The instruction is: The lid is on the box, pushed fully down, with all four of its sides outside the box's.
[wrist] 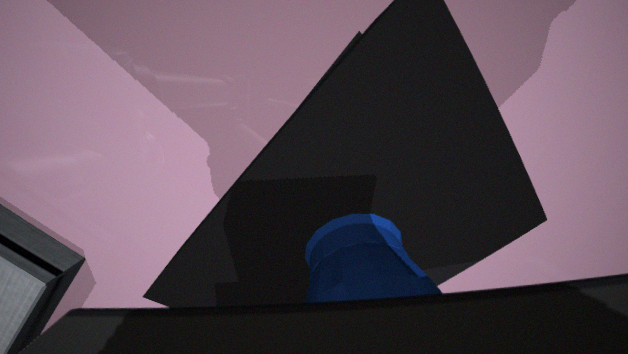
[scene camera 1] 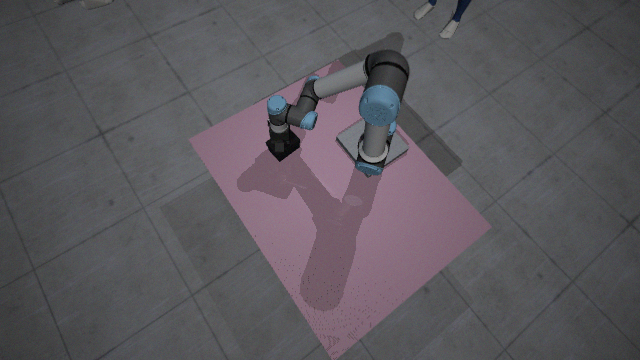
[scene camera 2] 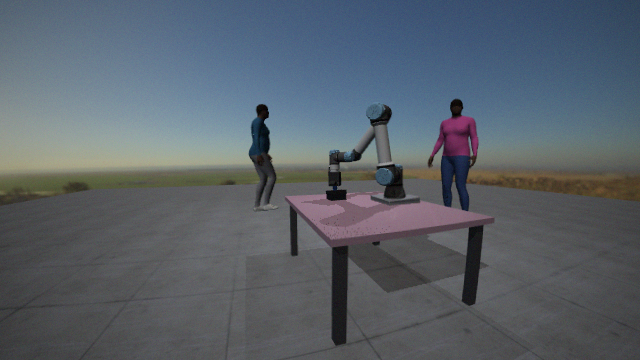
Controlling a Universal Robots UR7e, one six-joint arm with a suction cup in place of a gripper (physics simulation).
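The black lid lies flat under my suction cup. The blue cup touches the lid's top face in the wrist view, and the suction holds the lid. A thin dark sliver of the box shows past the lid's upper left edge in the wrist view. The rest of the box is hidden under the lid there. In scene camera 2, lid and box show as one small dark block on the table, and I cannot tell them apart. How far down the lid sits, and whether all four sides are outside the box's, cannot be told.
The pink table carries the arm's grey base plate, to the right of the block in both scene views. The arm's shadow falls across the table. Two people stand behind the table.
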